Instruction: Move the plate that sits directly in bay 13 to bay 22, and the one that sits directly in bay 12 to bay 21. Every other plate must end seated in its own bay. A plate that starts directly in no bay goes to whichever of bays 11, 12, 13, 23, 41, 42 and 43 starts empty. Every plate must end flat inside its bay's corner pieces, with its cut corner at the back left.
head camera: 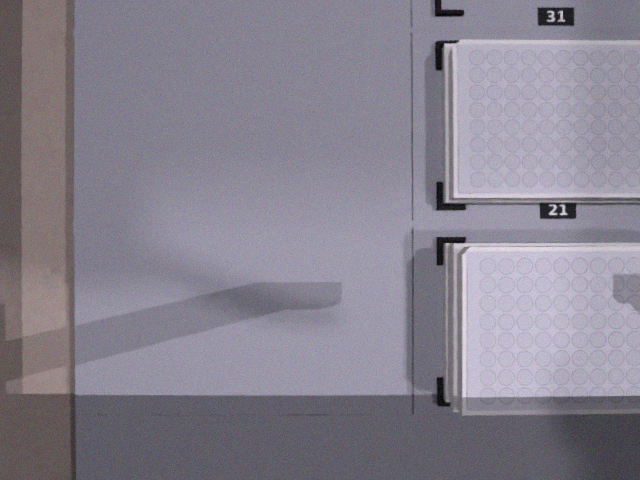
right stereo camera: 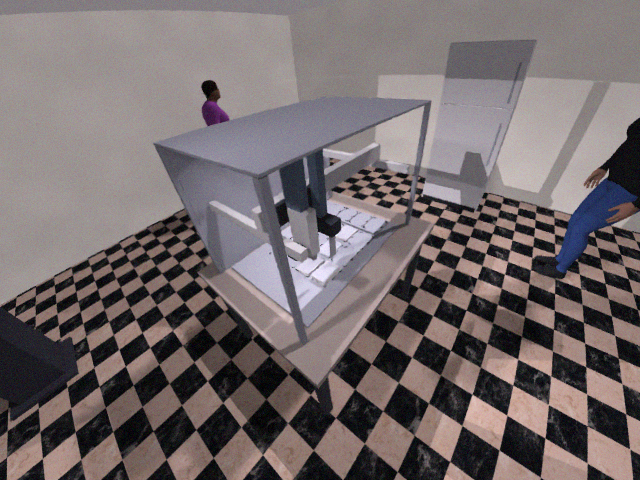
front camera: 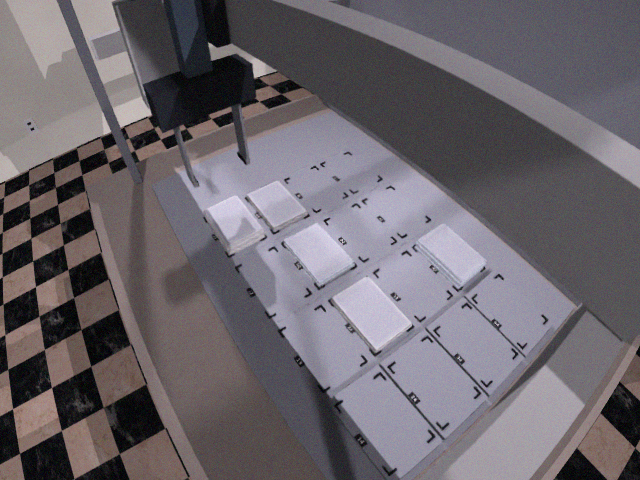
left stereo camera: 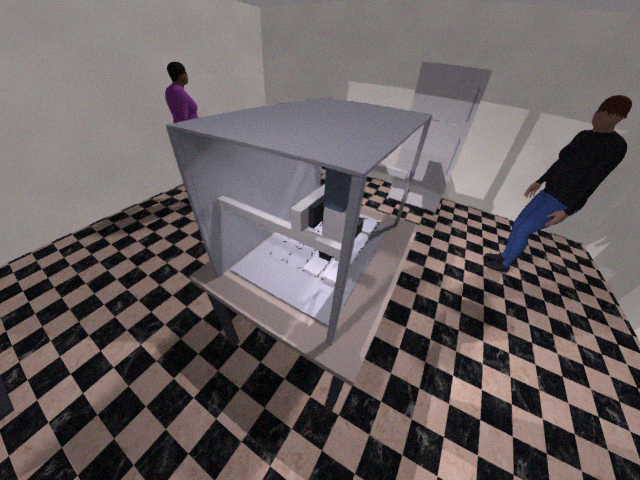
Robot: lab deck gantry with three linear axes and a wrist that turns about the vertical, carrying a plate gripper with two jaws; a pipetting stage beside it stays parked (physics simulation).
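Frame: origin at the robot's base, x ahead, y left, z up, level; metres.
Where they show: gripper, fingertip midpoint: (right stereo camera: 323, 251) (front camera: 219, 170); robot's base, origin of the base link: (head camera: 442, 398) (right stereo camera: 324, 286) (front camera: 205, 218).
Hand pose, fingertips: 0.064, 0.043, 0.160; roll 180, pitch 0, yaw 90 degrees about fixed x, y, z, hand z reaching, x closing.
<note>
Things, the pixels of their centre, and the offset from my fingertips, as dx, dy, dz. "spot": a spot on its surface instead.
- taller white stack, body centre: (head camera: 580, 327) (front camera: 232, 221) (right stereo camera: 325, 271) (left stereo camera: 335, 271) +0.000, +0.000, -0.140
- bay 21, surface spot: (head camera: 547, 118) (front camera: 272, 199) spot: -0.013, +0.107, -0.146
- bay 22, surface spot: (front camera: 319, 252) spot: +0.170, +0.106, -0.145
- bay 23, surface spot: (front camera: 371, 311) spot: +0.329, +0.106, -0.146
- bay 43, surface spot: (front camera: 450, 253) spot: +0.331, +0.311, -0.133
My gripper (front camera: 220, 173) is open and empty, raised above the left part of the deck in the front view. A taller white stack (front camera: 233, 219) (head camera: 558, 330), seemingly of two plates, is in bay 11; its top cut corner is at the back left. Single-looking white plates are in bay 21 (front camera: 276, 204) (head camera: 547, 118), bay 22 (front camera: 319, 252), bay 23 (front camera: 371, 311) and bay 43 (front camera: 450, 253). They look flat within their corner pieces. Bays 12 and 13 hold no plate. Cut corners are too small to tell in the front view.
The parked pipetting stage (right stereo camera: 302, 227) is beside the gripper's column. A grey rear panel (front camera: 439, 124) runs along the deck's back, and a post (front camera: 100, 93) stands at its left. Bays 31, 32, 33, 41 and 42 show bare corner marks. Two people stand outside the enclosure.
</note>
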